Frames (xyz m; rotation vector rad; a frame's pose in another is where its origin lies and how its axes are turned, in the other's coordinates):
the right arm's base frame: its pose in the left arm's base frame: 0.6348 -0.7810 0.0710 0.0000 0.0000 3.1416
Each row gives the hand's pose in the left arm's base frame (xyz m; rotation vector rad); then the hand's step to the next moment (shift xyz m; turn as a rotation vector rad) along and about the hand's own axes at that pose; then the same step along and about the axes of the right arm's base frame.
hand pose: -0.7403 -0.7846 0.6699 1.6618 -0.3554 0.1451
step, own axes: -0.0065 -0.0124 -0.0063 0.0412 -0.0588 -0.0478
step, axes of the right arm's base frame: 0.0015 -0.0082 -0.0129 -0.0627 -0.0461 -0.0372
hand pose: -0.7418 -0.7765 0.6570 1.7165 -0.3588 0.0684
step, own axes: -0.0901 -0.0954 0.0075 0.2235 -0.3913 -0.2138
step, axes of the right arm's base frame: 0.0604 -0.0233 -0.1144 -0.3529 -0.2156 -0.2788
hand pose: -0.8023 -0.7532 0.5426 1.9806 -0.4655 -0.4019
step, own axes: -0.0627 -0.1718 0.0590 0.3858 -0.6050 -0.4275
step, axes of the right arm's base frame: 0.0569 -0.0550 -0.1751 -0.6264 -0.3886 -0.3928
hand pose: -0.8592 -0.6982 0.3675 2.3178 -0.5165 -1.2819
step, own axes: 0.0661 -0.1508 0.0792 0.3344 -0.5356 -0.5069
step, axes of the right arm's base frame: 0.0184 -0.0761 -0.1651 -0.6612 -0.3727 -0.2819
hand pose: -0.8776 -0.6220 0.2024 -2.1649 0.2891 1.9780
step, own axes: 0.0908 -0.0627 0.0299 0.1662 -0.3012 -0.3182
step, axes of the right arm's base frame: 0.0035 -0.0673 -0.0923 -0.4017 -0.2008 -0.1338
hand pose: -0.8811 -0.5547 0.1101 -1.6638 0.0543 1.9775
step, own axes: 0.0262 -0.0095 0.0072 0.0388 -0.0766 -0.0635
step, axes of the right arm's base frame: 0.0046 -0.0207 -0.0195 -0.0868 -0.0562 -0.0268
